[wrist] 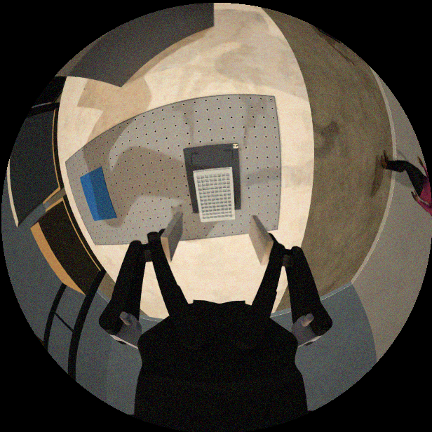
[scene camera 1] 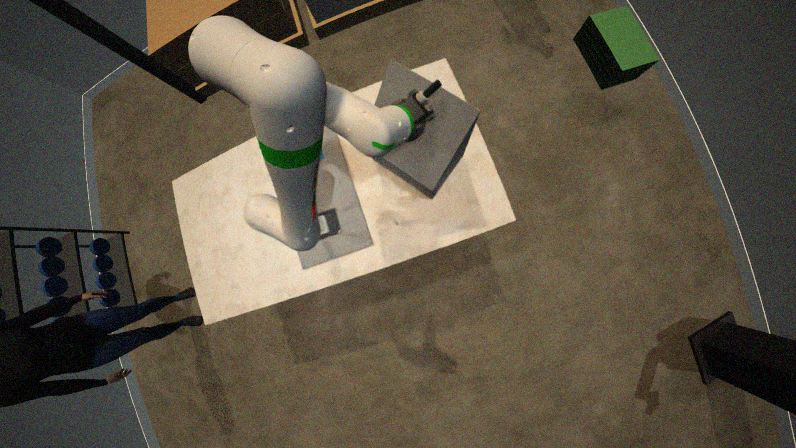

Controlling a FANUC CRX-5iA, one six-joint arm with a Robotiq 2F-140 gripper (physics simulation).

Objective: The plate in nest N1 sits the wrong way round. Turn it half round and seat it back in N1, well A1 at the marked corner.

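Note:
The pale gridded plate (scene camera 1: 324, 224) (wrist: 215, 195) lies over the near part of the dark nest (scene camera 1: 334, 219) (wrist: 210, 156) in the wrist view. Its near end reaches past the nest's near edge, and a band of dark nest shows beyond its far end. Whether it is tilted or raised is unclear. The nest's small A1 label (wrist: 235, 146) is at the far right corner. Well lettering on the plate is too small to read. My gripper (wrist: 216, 223) is open and empty, its fingers spread wider than the plate and lying below its near end in the wrist view. The arm hides it in the scene view.
The grey perforated board (scene camera 1: 353, 239) (wrist: 260, 125) lies on the pale table (scene camera 1: 239, 283) (wrist: 220, 270). A blue block (wrist: 98, 195) is on the board's left in the wrist view. A large grey block (scene camera 1: 445, 147) stands under the arm's base. A person (scene camera 1: 61, 339) stands beside the table.

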